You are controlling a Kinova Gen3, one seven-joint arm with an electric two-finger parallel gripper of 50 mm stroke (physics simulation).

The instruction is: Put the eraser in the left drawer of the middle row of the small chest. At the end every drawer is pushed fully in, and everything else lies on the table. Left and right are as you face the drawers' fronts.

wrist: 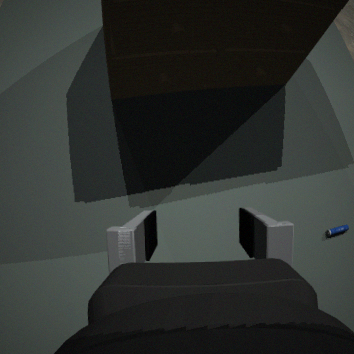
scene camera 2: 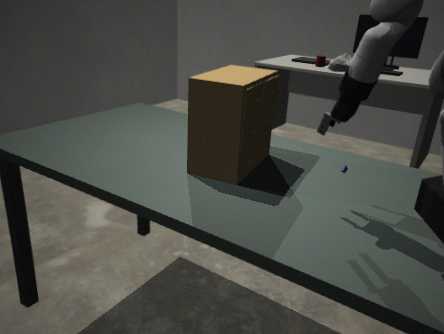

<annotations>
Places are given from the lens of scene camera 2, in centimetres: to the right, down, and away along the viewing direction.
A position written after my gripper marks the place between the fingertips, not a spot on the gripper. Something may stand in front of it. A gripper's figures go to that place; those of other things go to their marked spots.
my gripper (scene camera 2: 325,129): 28, -10, 112
small wooden chest (scene camera 2: 215,99): -2, -20, 119
</annotations>
